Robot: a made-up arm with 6 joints.
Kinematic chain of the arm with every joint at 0, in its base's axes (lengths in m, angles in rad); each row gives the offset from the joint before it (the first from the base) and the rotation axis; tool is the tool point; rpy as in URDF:
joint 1: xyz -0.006 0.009 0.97 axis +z
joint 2: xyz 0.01 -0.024 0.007 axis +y
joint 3: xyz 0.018 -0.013 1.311 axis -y
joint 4: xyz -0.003 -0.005 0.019 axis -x
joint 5: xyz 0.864 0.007 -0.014 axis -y
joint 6: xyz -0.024 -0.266 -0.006 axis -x
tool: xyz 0 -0.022 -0.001 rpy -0.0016 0.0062 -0.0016
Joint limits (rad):
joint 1: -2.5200..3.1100
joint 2: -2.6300..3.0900
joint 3: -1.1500..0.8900
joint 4: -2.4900..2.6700
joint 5: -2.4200..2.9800
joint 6: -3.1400..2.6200
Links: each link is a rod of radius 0.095 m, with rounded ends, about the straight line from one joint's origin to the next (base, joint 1, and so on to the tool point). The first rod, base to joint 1, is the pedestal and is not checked.
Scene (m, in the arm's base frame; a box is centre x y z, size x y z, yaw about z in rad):
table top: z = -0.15
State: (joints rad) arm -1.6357 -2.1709 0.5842 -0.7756 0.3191 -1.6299
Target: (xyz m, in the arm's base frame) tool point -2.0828 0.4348 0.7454
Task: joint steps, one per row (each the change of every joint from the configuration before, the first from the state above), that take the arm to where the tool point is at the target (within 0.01 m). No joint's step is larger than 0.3 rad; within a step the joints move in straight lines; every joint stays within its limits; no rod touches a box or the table.
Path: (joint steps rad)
1: 0.2606 0.0551 0.0612 0.2900 0.1194 0.0293
2: 0.2605 0.0551 0.0611 0.2900 0.1194 0.0294
3: 0.2606 0.0551 0.0612 0.2900 0.1194 0.0293
4: 0.2605 0.0550 0.0611 0.2900 0.1193 0.0294
5: 0.2606 0.0551 0.0612 0.2900 0.1194 0.0293

